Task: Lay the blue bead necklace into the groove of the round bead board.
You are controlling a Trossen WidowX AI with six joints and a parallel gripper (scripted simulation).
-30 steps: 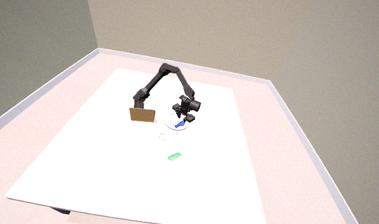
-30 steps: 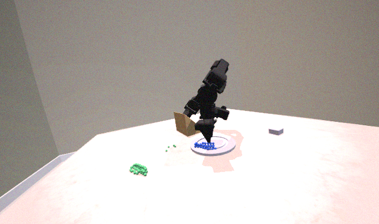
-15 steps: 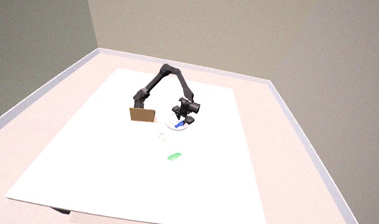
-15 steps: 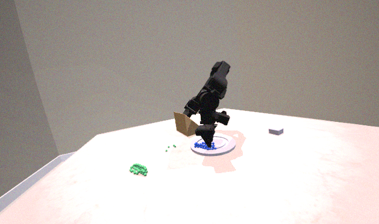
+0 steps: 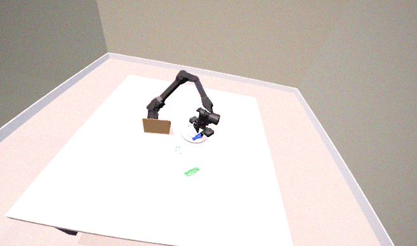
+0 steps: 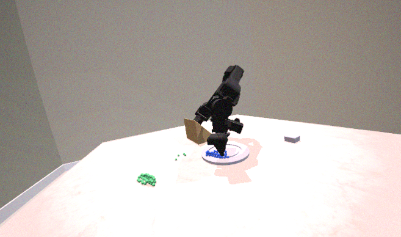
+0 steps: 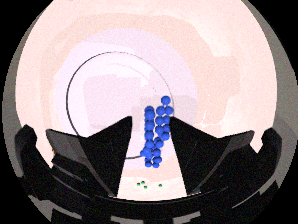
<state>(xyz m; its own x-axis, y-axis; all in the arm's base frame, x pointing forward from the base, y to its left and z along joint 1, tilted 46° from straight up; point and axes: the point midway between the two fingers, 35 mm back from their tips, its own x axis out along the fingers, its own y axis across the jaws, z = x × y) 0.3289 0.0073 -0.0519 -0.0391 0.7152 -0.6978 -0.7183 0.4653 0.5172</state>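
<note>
Right now the round white bead board is 30 mm to the left of my gripper tip, 30 mm behind it and 10 mm below it. The rest, counted from my gripper tip: small grey block: 330 mm to the left, 70 mm ahead, 10 mm below.
</note>
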